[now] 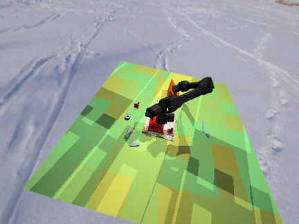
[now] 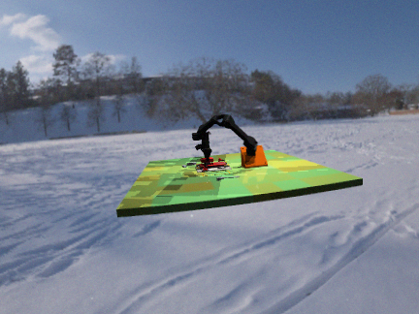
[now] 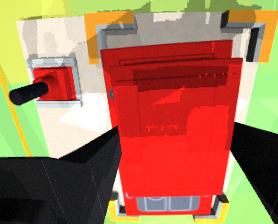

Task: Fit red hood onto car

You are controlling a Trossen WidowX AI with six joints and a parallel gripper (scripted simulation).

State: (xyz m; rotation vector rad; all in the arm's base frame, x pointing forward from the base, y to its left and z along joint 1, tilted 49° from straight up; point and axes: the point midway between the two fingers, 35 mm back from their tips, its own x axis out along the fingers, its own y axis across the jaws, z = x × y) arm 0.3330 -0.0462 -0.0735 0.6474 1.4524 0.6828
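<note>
Now: gripper tip 50 mm above the white jig, 30 mm past it and 20 mm to the right of it. Round my gripper tip: wheel: 220 mm to the right, 50 mm below, 10 mm behind; red hood: 10 mm above; grey socket: 110 mm to the left, 30 mm ahead, 20 mm below.
</note>
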